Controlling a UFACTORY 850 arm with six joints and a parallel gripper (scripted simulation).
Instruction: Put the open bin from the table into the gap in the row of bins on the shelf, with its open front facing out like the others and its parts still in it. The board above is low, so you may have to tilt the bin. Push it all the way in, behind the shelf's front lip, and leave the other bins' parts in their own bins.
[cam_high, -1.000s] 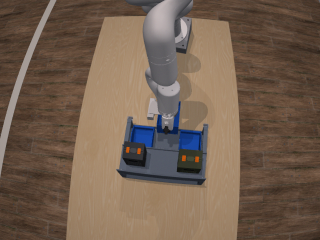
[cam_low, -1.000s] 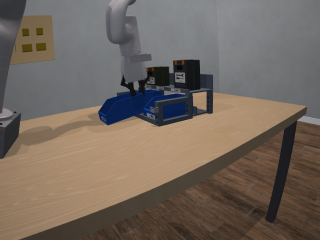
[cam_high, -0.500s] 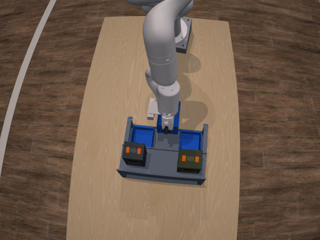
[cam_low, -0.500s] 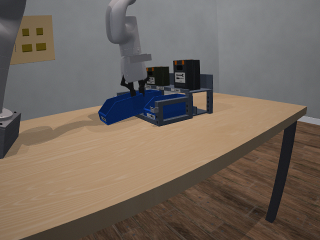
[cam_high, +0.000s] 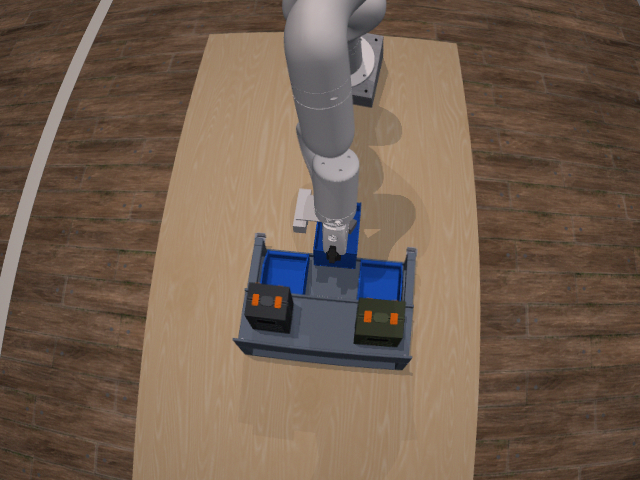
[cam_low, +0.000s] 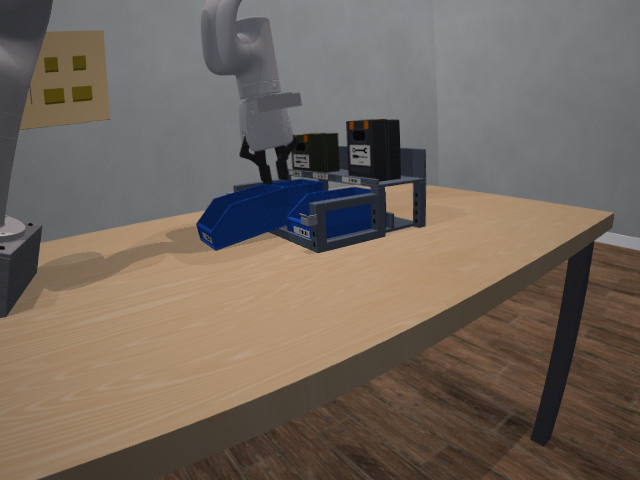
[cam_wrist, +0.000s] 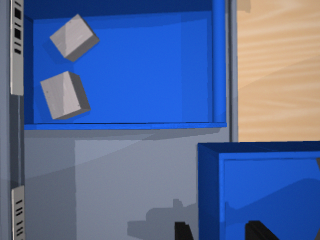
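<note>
Now: hand 10 cm short of the grey shelf, 2 cm to the left of it and 6 cm above it. The rest, counted from my hand: dark green tool case: 19 cm ahead, 8 cm to the left, 2 cm above; black tool case: 15 cm ahead, 14 cm to the right, 4 cm above.
</note>
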